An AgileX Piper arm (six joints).
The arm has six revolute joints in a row. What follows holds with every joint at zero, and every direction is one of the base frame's. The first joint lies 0.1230 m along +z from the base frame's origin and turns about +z. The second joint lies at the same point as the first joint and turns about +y. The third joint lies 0.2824 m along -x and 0.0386 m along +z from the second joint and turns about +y. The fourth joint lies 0.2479 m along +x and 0.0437 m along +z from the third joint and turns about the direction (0.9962, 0, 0.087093). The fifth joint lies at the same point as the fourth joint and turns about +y. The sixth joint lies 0.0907 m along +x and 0.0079 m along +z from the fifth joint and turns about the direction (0.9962, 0, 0.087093). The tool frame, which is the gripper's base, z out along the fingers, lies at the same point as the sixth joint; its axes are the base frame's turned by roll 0.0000, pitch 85.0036 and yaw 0.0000 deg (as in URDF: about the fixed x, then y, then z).
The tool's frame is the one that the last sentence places.
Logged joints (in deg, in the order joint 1, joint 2, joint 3, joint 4, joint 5, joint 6), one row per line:
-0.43, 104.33, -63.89, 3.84, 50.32, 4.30
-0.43, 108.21, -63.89, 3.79, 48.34, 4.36
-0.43, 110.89, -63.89, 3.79, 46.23, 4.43
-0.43, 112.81, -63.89, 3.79, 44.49, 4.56
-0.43, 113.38, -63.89, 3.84, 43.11, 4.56
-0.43, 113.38, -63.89, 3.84, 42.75, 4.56
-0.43, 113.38, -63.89, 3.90, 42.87, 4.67
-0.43, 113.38, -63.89, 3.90, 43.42, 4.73
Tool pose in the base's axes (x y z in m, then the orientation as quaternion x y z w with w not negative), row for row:
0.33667, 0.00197, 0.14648, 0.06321, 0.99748, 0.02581, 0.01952
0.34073, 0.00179, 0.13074, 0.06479, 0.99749, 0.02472, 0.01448
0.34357, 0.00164, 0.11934, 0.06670, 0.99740, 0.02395, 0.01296
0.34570, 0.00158, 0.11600, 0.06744, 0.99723, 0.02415, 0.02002
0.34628, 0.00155, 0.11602, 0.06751, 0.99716, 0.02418, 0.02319
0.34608, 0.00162, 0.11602, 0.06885, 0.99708, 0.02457, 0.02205
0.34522, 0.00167, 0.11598, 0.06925, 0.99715, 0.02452, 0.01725
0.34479, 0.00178, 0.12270, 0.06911, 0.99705, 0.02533, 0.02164
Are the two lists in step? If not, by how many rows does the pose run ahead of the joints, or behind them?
The pose runs 1 row ahead of the joints: the pose in row i belongs to the joints in row i + 1.
